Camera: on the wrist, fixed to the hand. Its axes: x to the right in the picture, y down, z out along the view.
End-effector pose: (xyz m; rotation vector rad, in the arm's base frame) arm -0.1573 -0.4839 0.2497 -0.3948 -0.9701 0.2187
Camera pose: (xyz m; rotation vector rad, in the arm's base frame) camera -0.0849 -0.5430 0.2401 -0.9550 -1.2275 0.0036
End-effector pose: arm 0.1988 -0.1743 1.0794 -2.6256 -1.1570 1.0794
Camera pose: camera 0.2230 -0.1150 1.1481 2.1564 1.2088 -0.8448
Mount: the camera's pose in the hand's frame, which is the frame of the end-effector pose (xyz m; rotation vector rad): 0.0118 -0.0500 -0.0787 -0.5970 -0.2083 0.0450
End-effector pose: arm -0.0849 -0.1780 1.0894 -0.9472 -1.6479 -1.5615
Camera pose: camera -0.1348 -0.2569 1.0786 -1.4807 -1.2874 -2.0266
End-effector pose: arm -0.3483 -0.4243 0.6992 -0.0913 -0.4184 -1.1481
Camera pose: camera -0.3675 -0.4775 0.6241 -0.7420 -0.2425 -1.1927
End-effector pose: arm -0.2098 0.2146 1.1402 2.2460 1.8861 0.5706
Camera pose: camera -0.2840 0.2261 1.1968 1.8700 1.3389 0.7516
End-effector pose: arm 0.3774 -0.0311 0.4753 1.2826 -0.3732 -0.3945
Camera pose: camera 0.4216 0.0178 0.4083 0.6517 -0.4189 -0.5539
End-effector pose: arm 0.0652 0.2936 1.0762 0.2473 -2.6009 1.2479
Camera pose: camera 0.0783 0.3237 1.1643 0.2100 -3.0230 0.4250
